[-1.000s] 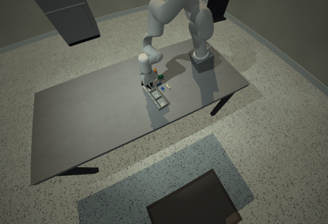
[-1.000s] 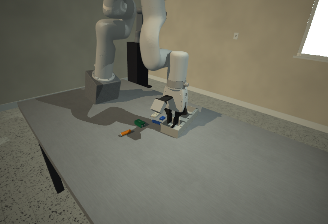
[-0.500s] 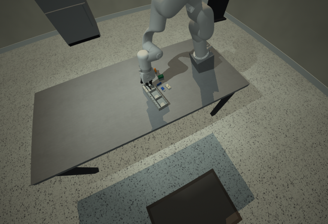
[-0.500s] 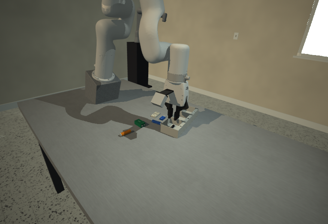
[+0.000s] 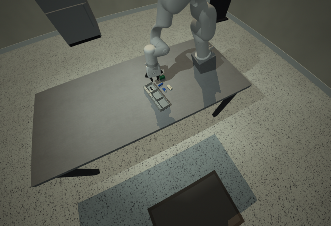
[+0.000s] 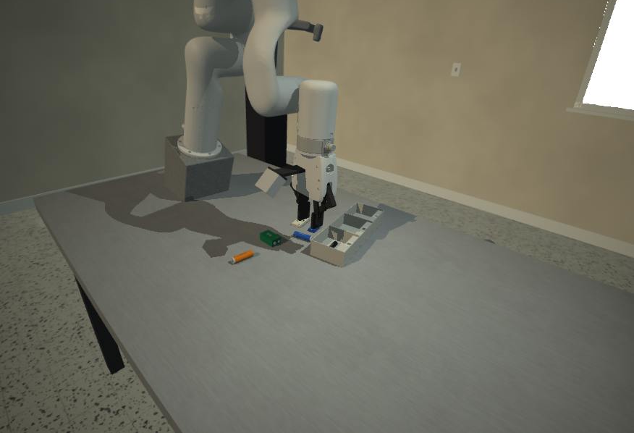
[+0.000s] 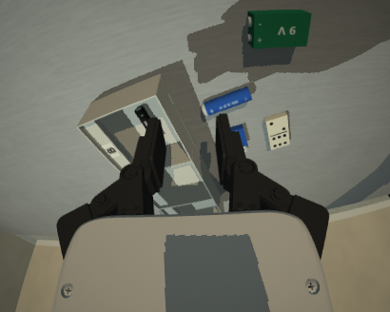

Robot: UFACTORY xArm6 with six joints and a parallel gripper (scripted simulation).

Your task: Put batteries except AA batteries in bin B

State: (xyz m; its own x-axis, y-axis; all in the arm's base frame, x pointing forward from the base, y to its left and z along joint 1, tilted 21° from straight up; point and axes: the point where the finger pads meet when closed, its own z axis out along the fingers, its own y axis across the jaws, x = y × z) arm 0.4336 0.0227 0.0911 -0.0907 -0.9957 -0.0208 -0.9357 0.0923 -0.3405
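The green block battery is 8 cm below my hand, 7 cm behind it and 5 cm to the right of it. The rest, counted from my hand: black cylindrical battery (7 cm below, 5 cm ahead, 3 cm to the left); then blue cylindrical battery (8 cm below, 4 cm behind, 2 cm to the left); then blue USB stick (8 cm to the left, 8 cm below, 5 cm behind).
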